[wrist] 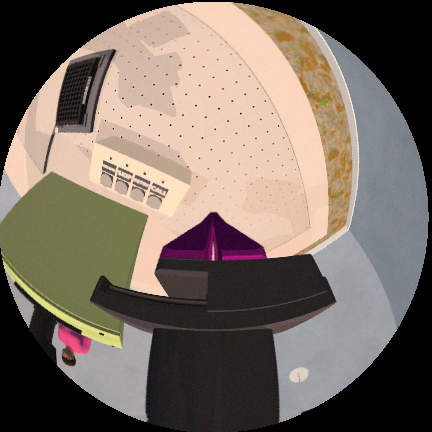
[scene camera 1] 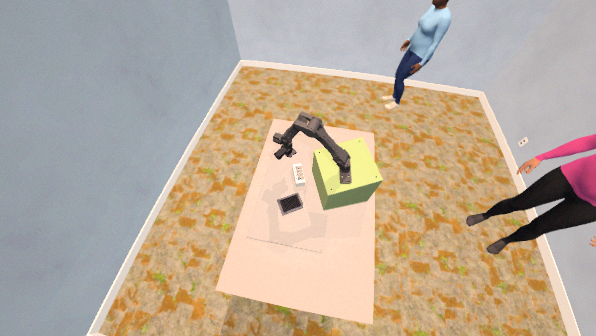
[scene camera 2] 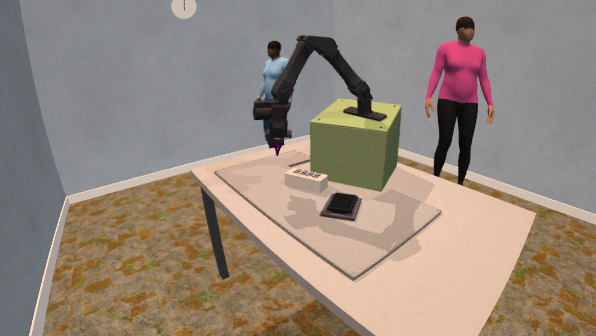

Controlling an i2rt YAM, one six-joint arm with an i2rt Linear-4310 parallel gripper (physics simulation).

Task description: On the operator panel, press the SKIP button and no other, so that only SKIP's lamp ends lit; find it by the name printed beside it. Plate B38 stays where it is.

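Places are measured from the arm's base along level axes (x ahead, y left, z up), in centimetres.
Pixels of known places: gripper, fingertip midpoint: (wrist: pixel 212 217) (scene camera 1: pixel 288 156) (scene camera 2: pixel 277 155); arm's base, link origin: (wrist: pixel 46 310) (scene camera 1: pixel 344 169) (scene camera 2: pixel 364 114).
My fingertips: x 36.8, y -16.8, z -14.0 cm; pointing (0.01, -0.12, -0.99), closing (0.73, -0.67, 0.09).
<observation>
Ahead of a thing's pixels: the offset from my fingertips to its top centre. Level surfaces: height alone.
The cream operator panel {dx -7.7, dy +8.5, dz -7.7 cm} (scene camera 1: pixel 299 175) (scene camera 2: pixel 304 182) (wrist: pixel 176 192) stands on the pegboard mat with round grey buttons in a row. In the wrist view the SKIP button {dx -9.8, dy +9.5, dz -7.7 cm} (wrist: pixel 122 187) is second from the left, between a button {dx -10.5, dy +12.4, dz -7.7 cm} (wrist: pixel 106 180) whose name is too blurred to read and the RETRY button {dx -9.1, dy +6.6, dz -7.7 cm} (wrist: pixel 138 194); the CALL button {dx -8.4, dy +3.7, dz -7.7 cm} (wrist: pixel 154 201) is at the right end. The small lamp dots look dark. My gripper (scene camera 2: pixel 277 153) (wrist: pixel 212 217) is shut and empty, its magenta fingers pointing down, above the mat beyond the CALL end. A black well plate {dx -3.5, dy +30.8, dz -10.7 cm} (scene camera 1: pixel 290 203) (scene camera 2: pixel 343 203) (wrist: pixel 77 90) sits on a grey base; its label is unreadable.
The green box (scene camera 1: pixel 325 199) (scene camera 2: pixel 346 155) (wrist: pixel 75 225) carrying the arm's base stands beside the panel. The pegboard mat {dz -13.3 cm} (scene camera 2: pixel 320 240) (wrist: pixel 215 95) lies on the pale table {dz -14.6 cm} (scene camera 1: pixel 300 285) (scene camera 2: pixel 450 265). Two people stand beyond the table.
</observation>
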